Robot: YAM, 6 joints.
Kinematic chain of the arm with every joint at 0, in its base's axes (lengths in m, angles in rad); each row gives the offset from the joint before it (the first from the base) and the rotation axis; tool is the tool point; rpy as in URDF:
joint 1: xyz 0 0 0.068 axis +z
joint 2: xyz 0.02 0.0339 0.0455 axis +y
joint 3: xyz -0.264 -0.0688 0 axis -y
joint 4: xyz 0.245 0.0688 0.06 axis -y
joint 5: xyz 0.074 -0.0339 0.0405 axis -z
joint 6: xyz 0.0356 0 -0.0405 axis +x
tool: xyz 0 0 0 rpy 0 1.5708 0
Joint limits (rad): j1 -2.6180..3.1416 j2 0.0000..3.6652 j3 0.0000..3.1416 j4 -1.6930..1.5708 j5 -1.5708..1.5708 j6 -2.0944..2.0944
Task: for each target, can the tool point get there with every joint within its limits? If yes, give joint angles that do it. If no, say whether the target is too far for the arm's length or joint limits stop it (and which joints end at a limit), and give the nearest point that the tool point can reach.
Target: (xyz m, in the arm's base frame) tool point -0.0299 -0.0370 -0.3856
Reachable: no: joint limits stop it (at a limit: joint 2) | nearest point -0.0470 -0.0582 -0.3359 | short by 0.057 m
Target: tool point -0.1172 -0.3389 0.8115
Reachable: no: too far | nearest point -0.0958 -0.2770 0.6766 | short by 0.150 m
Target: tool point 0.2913 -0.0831 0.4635
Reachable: yes | joints -0.2112 1.3536 1.2813 0.5780 0.6019 -1.2760
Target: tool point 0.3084 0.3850 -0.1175
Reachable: yes | joints 0.9338 3.3086 2.7209 -1.2213 0.5610 1.6144
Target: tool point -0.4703 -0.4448 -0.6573
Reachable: no: too far | nearest point -0.3198 -0.3025 -0.3255 | short by 0.391 m
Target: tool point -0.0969 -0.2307 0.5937
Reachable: yes | joints -2.0615 1.4350 2.0319 -0.2822 -0.7116 1.3165
